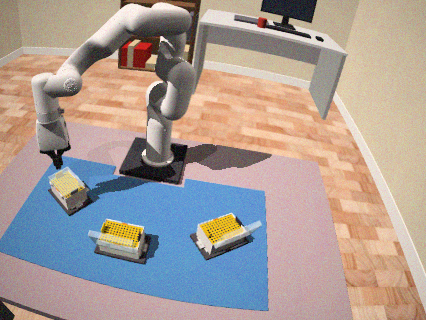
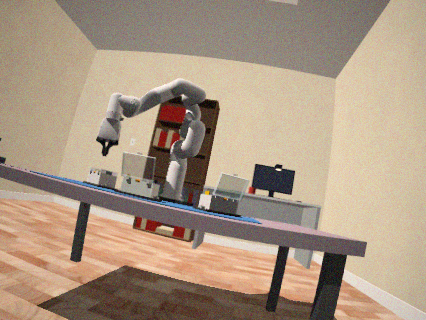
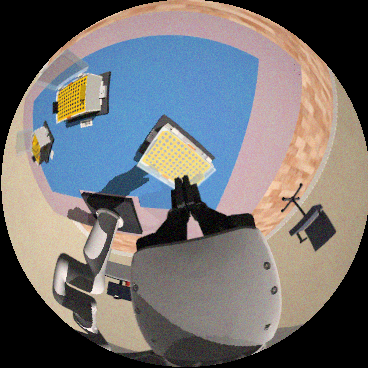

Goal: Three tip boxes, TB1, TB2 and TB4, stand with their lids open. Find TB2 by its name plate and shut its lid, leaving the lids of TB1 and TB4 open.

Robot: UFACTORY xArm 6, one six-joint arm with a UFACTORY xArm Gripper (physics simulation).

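Seen in the pictures: gripper, fingertip midpoint: [image 1: 59, 167] [image 2: 104, 155] [image 3: 183, 184]; arm's base at its link origin: [image 1: 157, 157] [image 2: 170, 198] [image 3: 109, 217].
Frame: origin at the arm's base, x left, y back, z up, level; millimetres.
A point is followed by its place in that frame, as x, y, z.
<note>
The left box [image 1: 68, 192] {-168, -370, 62} [image 2: 102, 178] {-167, -376, 23} [image 3: 172, 155] {-199, -345, 62} has its clear lid down flat over the yellow tip rack; its name plate cannot be read here. The middle box [image 1: 120, 242] {104, -506, 126} [image 2: 139, 187] {79, -466, 20} [image 3: 75, 100], TB4, stands with its lid [image 1: 97, 237] {43, -518, 126} [image 2: 138, 166] {78, -500, 89} [image 3: 65, 69] open. The right box [image 1: 220, 234] [image 2: 218, 204] {339, -334, 18} [image 3: 42, 144] {257, -302, 32} also has its lid [image 1: 251, 229] {405, -332, 125} [image 2: 231, 186] {376, -345, 90} [image 3: 23, 142] open; its plate is too small to read. My gripper [image 1: 58, 164] {-218, -337, 125} [image 2: 105, 151] {-218, -337, 125} [image 3: 183, 184] {-218, -337, 125} is shut and empty, pointing down above the left box's back edge, with a gap.
The boxes stand on a blue mat [image 1: 175, 270] {236, -445, -15} [image 3: 180, 65] {-161, -519, -15} on the pinkish table [image 1: 305, 250] {614, -237, -18} [image 2: 300, 236] {632, -610, -28}. The arm's dark base plate [image 1: 131, 160] {-85, -64, 1} [image 3: 131, 215] {-104, -58, 1} is behind the mat, to the right of the left box. A white desk [image 1: 260, 42] stands behind the table.
</note>
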